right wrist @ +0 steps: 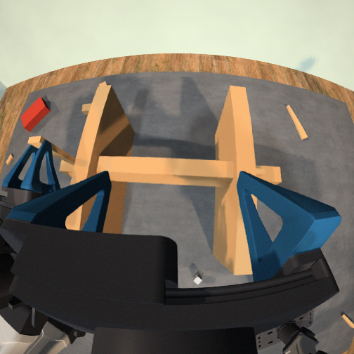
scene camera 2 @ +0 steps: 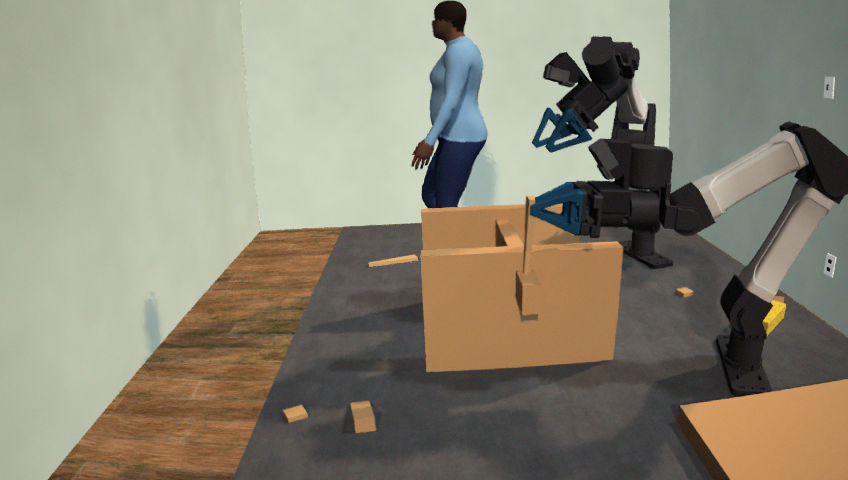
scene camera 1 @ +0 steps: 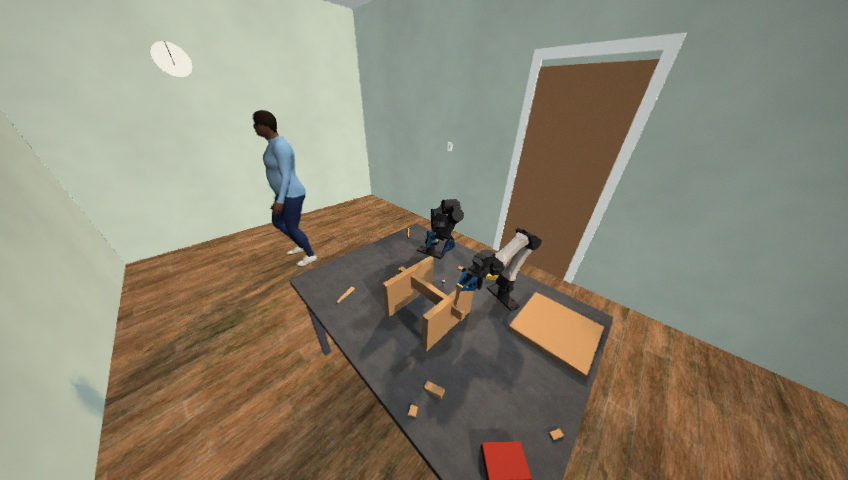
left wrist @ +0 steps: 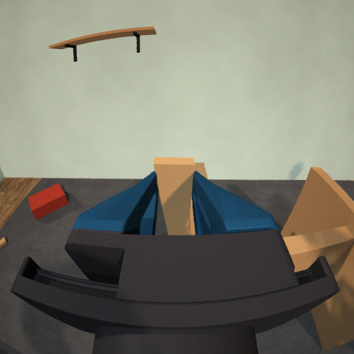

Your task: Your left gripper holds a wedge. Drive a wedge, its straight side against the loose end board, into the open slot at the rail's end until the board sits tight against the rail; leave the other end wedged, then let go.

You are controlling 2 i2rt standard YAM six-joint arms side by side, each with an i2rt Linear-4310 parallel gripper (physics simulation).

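Places are measured from the left arm's base along level axes (x ahead, y left, z up), in metres.
Pixels of known places: left gripper, fingertip midpoint: (scene camera 2: 528,207) (scene camera 1: 459,288); right gripper, fingertip midpoint: (scene camera 2: 540,147) (scene camera 1: 434,251); left arm's base, link origin: (scene camera 2: 741,365) (scene camera 1: 502,296); right arm's base, link origin: (scene camera 2: 642,255) (scene camera 1: 430,252).
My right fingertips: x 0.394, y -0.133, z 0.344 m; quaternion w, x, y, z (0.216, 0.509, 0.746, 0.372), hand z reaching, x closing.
For each thing: its top centre in the pictures, then the offset to it from my right fingertips. "spot": a spot on its surface instead.
- wedge, top centre: (scene camera 2: 529,197) (scene camera 1: 459,285) dx -0.011, dy +0.211, dz -0.044 m
- rail's end stub, surface spot: (scene camera 2: 529,294) spot: dx -0.019, dy +0.251, dz -0.183 m
- loose end board, top centre: (scene camera 2: 523,248) (scene camera 1: 451,297) dx +0.003, dy +0.179, dz -0.136 m
- rail, top centre: (scene camera 2: 511,236) (scene camera 1: 428,285) dx +0.048, dy +0.050, dz -0.158 m
- loose wooden strip, top centre: (scene camera 2: 393,260) (scene camera 1: 346,294) dx +0.414, dy -0.252, dz -0.335 m
- large flat board, top centre: (scene camera 2: 836,458) (scene camera 1: 556,326) dx -0.471, dy +0.420, dz -0.315 m
- red block, top centre: (scene camera 1: 505,459) dx +0.107, dy +0.682, dz -0.307 m
- yellow block, top centre: (scene camera 2: 761,307) dx -0.468, dy -0.055, dz -0.311 m
The wedge (scene camera 1: 457,295) (scene camera 2: 527,249) (left wrist: 175,200) (right wrist: 59,152) is a long wooden strip standing nearly upright. Its lower end meets the top of the rail's end stub (scene camera 2: 529,294), beside the loose end board (scene camera 1: 443,324) (scene camera 2: 476,309) (right wrist: 95,131); its depth in the slot is hidden. My left gripper (scene camera 2: 530,207) (left wrist: 174,178) (right wrist: 41,141) is shut on the wedge near its top. The rail (scene camera 1: 429,289) (left wrist: 320,241) (right wrist: 165,170) runs to the other board (scene camera 1: 410,285) (left wrist: 320,205) (right wrist: 234,135). My right gripper (scene camera 2: 544,145) (right wrist: 173,177) is open and empty, above the assembly.
A loose wooden strip (scene camera 1: 345,294) (scene camera 2: 392,261) (right wrist: 297,122) lies beyond the other board. Also on the table are a large flat board (scene camera 1: 556,333) (scene camera 2: 773,428), a red block (scene camera 1: 505,460) (left wrist: 48,201) and a yellow block (scene camera 2: 774,317). A person (scene camera 1: 282,172) (scene camera 2: 458,101) is behind the table.
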